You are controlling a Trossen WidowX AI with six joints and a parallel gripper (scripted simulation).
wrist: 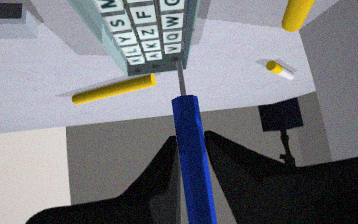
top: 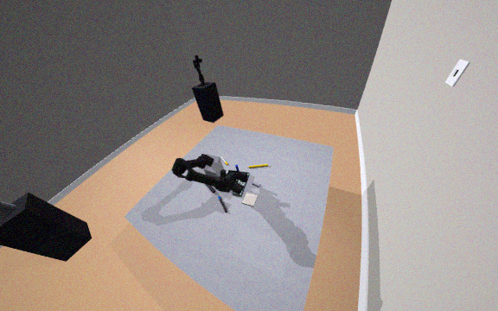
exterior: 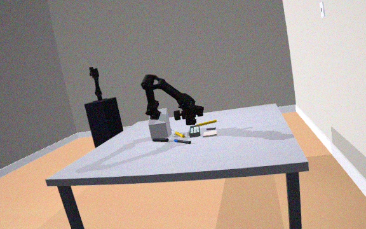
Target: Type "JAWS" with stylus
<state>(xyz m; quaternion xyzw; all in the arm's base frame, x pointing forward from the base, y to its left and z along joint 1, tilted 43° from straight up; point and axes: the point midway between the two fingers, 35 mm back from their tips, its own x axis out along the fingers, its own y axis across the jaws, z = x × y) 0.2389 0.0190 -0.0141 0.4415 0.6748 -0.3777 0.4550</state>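
Right now the grey block is 13 cm ahead of my gripper tip, 2 cm to the left of it and 10 cm below it. Round my gripper tip: grey stylus tip (5 cm below); then stylus (1 cm below); then white pad (16 cm ahead, 10 cm to the right, 10 cm below).
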